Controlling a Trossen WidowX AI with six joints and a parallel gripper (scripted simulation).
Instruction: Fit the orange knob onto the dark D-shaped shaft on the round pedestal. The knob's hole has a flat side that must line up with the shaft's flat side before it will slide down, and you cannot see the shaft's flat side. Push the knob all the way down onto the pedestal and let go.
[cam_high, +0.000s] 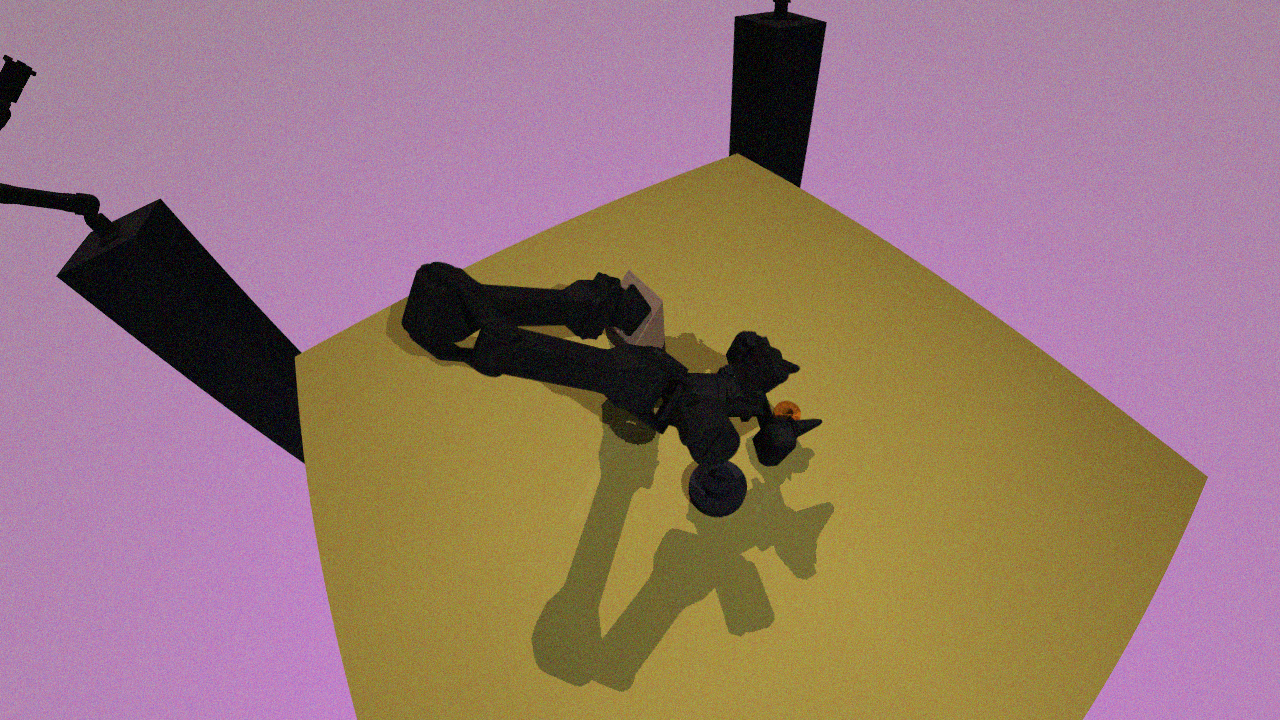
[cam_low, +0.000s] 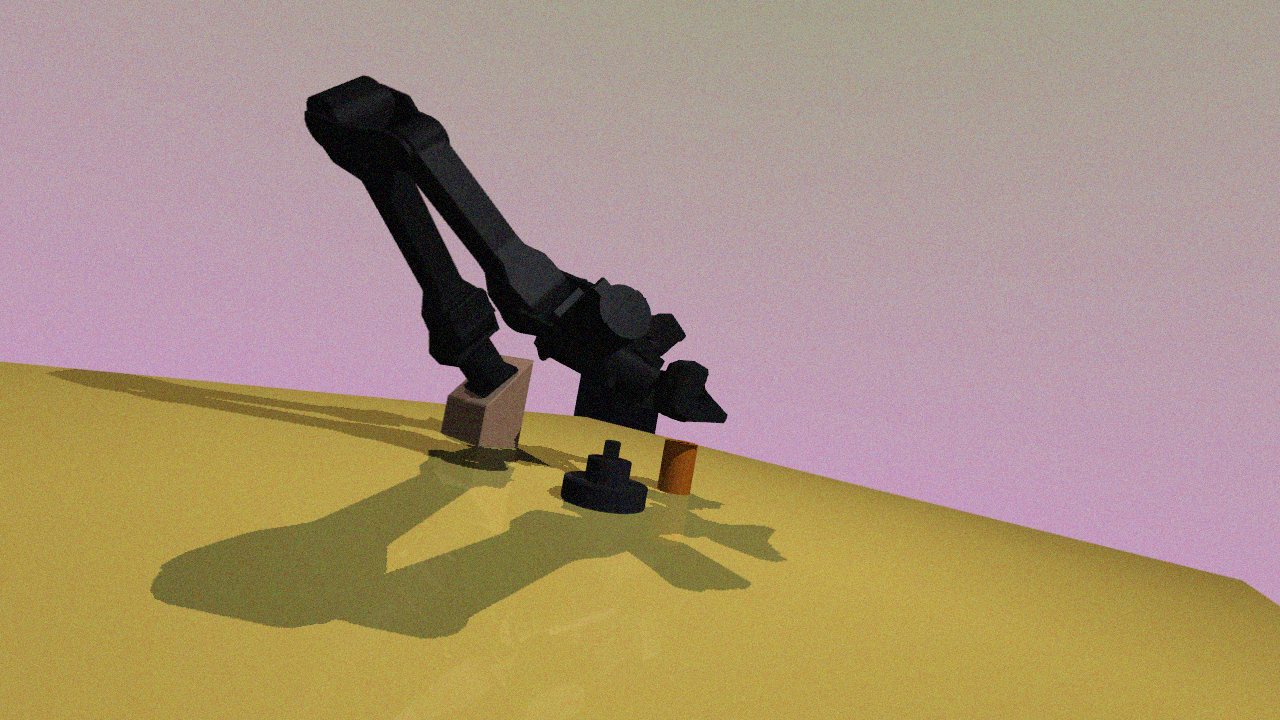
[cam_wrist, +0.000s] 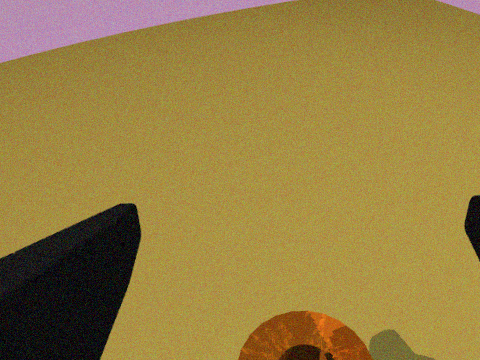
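Right now my gripper tip is 7 cm above the orange knob, 2 cm to the left of it and 1 cm past it. From my gripper tip the other things lie so: dark pedestal 16 cm to the right, 7 cm below, 2 cm ahead.
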